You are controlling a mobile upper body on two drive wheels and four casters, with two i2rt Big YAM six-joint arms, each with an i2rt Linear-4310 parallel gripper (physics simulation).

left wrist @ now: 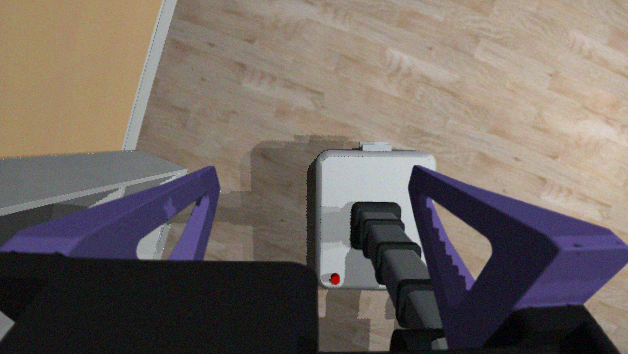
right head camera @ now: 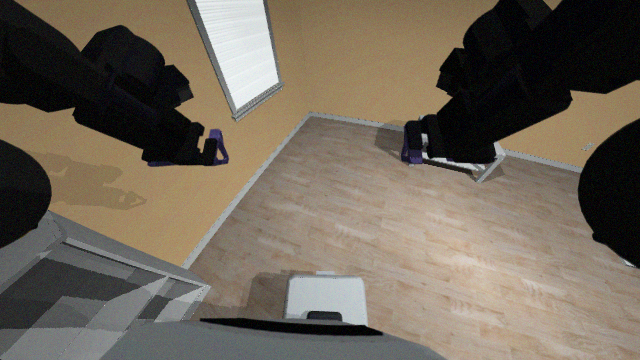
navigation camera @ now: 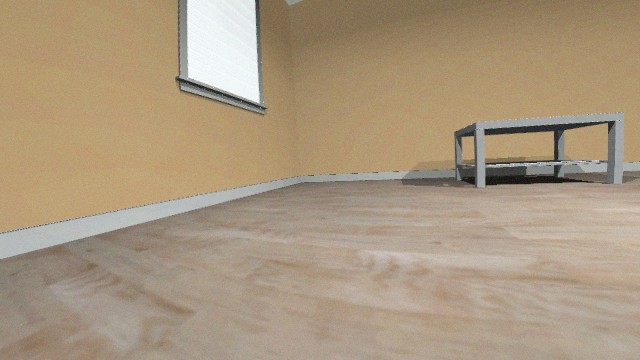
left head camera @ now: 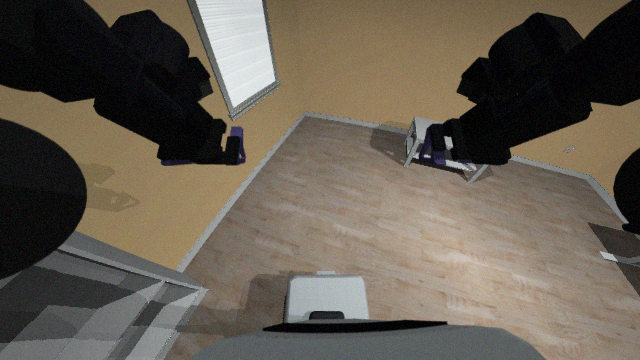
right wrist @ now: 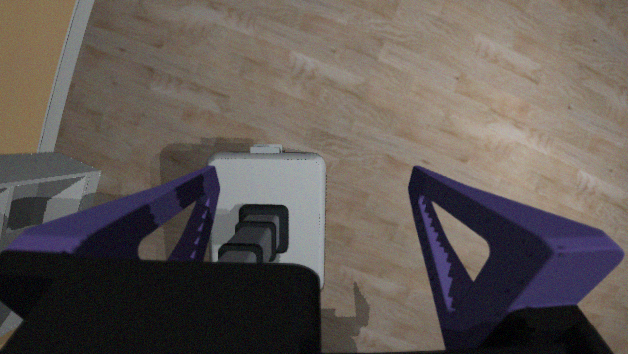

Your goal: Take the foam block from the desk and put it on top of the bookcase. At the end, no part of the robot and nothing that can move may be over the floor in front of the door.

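Places are measured from the left arm's base along level axes (x ahead, y left, z up), in metres.
Where they show: left gripper, fingertip midpoint: (left wrist: 313, 176) (right head camera: 207, 160) (left head camera: 222, 159); right gripper, fingertip midpoint: (right head camera: 424, 157) (left head camera: 439, 158) (right wrist: 313, 176).
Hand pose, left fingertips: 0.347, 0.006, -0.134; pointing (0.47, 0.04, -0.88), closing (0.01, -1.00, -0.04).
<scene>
After its pixels a point has its place, as x, y, z.
The grey bookcase (left head camera: 125, 261) @[0.234, 0.793, -0.687] (right head camera: 125, 255) @[0.230, 0.783, -0.645] (left wrist: 100, 172) @[0.248, 0.831, -0.928] (right wrist: 40, 165) @[0.260, 0.861, -1.166] shows in part at the lower left of the head views and at the left of the wrist views; its top is out of view or hidden behind the left arm. The foam block, desk and door do not show in any view. My left gripper (left head camera: 207, 161) (right head camera: 190, 162) (left wrist: 313, 176) @[0.347, 0.006, -0.134] is open and empty, high above the floor. My right gripper (left head camera: 455, 160) (right head camera: 440, 159) (right wrist: 313, 176) @[0.346, -0.447, -0.134] is open and empty, also raised, and overlaps the low table in the head views.
A low white table (navigation camera: 550, 121) @[1.466, -1.719, -0.989] (left head camera: 422, 122) @[1.978, -1.510, -0.960] stands by the far wall. A window (left head camera: 242, 55) @[1.831, 0.506, -0.189] (right head camera: 240, 55) @[1.787, 0.521, -0.158] (navigation camera: 222, 50) @[1.832, 0.505, -0.230] is in the left wall. My white base (left head camera: 327, 295) @[0.193, -0.232, -1.150] (right head camera: 325, 295) @[0.194, -0.229, -1.150] is at the bottom. A white bar (left head camera: 607, 256) lies at the right edge, by a dark shadow.
</scene>
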